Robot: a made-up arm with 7 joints.
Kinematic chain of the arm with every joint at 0, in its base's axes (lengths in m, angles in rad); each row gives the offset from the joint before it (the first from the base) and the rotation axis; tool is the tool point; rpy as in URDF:
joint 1: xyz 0 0 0.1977 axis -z
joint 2: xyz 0 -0.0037 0.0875 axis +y
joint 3: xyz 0 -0.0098 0.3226 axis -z
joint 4: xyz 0 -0.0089 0.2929 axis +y
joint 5: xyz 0 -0.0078 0.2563 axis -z
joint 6: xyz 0 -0.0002 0.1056 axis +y
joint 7: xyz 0 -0.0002 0.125 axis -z
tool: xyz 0 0 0 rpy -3.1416 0 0
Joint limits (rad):
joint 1: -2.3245..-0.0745
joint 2: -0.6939..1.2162
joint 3: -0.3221..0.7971
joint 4: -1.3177..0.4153
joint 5: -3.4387..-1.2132
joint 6: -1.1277..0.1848
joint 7: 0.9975..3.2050
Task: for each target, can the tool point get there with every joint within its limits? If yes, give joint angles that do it. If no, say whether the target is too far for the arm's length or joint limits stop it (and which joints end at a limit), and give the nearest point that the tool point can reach.
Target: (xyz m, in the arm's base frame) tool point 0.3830 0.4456 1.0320
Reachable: yes | joints -1.0654 1.0556 -0.0543 -1.1123 -2.3019 -0.8409 1.6787
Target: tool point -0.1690 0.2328 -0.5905
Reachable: no: joint limits stop it (at a limit: joint 2, joint 4, joint 6) | nearest point -0.5789 0.7975 0.3603 | short by 1.179 m
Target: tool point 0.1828 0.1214 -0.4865
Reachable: no: joint limits stop it (at a limit: joint 2, joint 4, joint 6) | nearest point 0.8209 0.5452 0.3603 | short by 1.142 m
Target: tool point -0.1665 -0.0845 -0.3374
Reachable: no: joint limits stop it (at a limit: joint 2, joint 4, joint 5, joint 6) | nearest point -0.6834 -0.3468 0.5343 | short by 1.047 m
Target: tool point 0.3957 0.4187 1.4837
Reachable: no: too far | nearest point 0.3282 0.3473 1.2792 | short by 0.227 m
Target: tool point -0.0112 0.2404 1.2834
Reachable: yes | joints -1.9786 0.5270 0.0040 -0.7121 -1.6171 -0.4658 1.1789
